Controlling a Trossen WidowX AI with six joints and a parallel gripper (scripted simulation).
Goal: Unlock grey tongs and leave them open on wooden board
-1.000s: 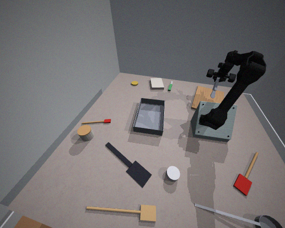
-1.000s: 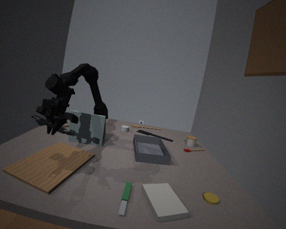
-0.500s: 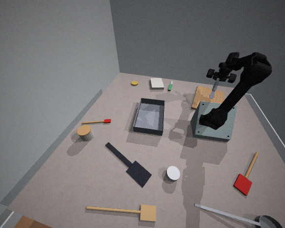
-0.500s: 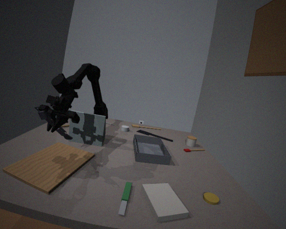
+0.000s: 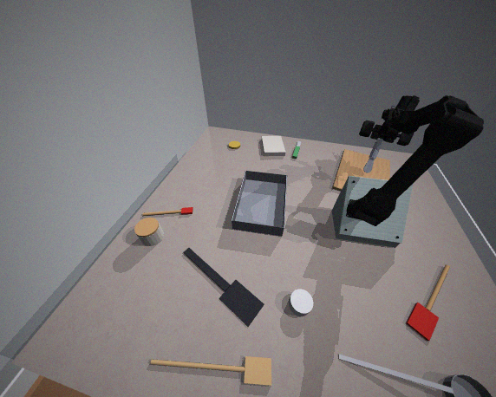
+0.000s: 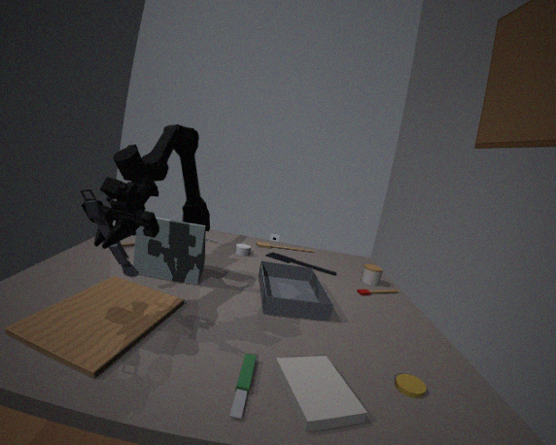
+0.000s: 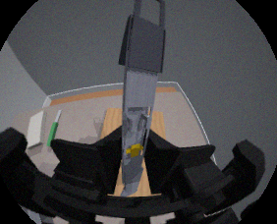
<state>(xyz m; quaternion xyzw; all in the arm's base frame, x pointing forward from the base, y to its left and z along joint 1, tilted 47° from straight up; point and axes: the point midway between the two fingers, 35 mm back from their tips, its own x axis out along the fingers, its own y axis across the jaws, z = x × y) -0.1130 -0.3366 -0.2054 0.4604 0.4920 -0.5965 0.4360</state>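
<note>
Now: the wooden board 40 mm to the left of my gripper tip and 180 mm below it. Round my gripper tip: grey roasting tin 470 mm ahead, 360 mm to the left, 160 mm below; white block 490 mm ahead, 110 mm to the right, 180 mm below; green-handled tool 340 mm ahead, 120 mm to the right, 180 mm below.
</note>
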